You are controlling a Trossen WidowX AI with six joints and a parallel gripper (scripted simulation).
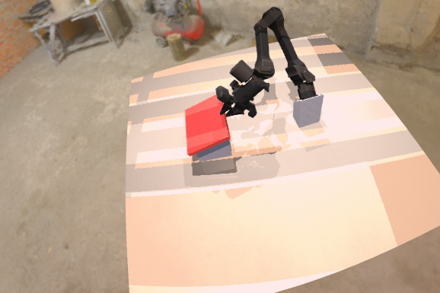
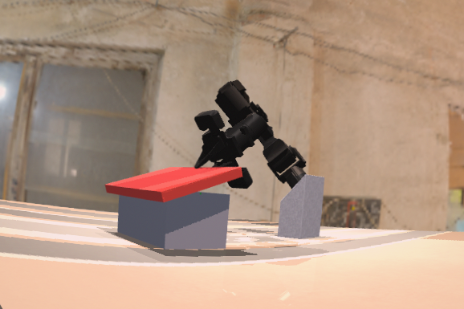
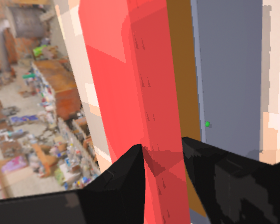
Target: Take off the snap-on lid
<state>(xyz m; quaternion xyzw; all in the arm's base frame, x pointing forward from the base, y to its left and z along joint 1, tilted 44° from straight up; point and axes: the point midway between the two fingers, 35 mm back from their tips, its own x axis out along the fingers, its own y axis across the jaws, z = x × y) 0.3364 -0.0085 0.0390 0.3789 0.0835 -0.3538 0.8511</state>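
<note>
The red lid lies 8 cm ahead of my gripper tip, 1 cm to the right of it and 2 cm below it. From my gripper tip the other things lie so: blue-grey storage box (6 cm ahead, 1 cm to the right, 9 cm below).
</note>
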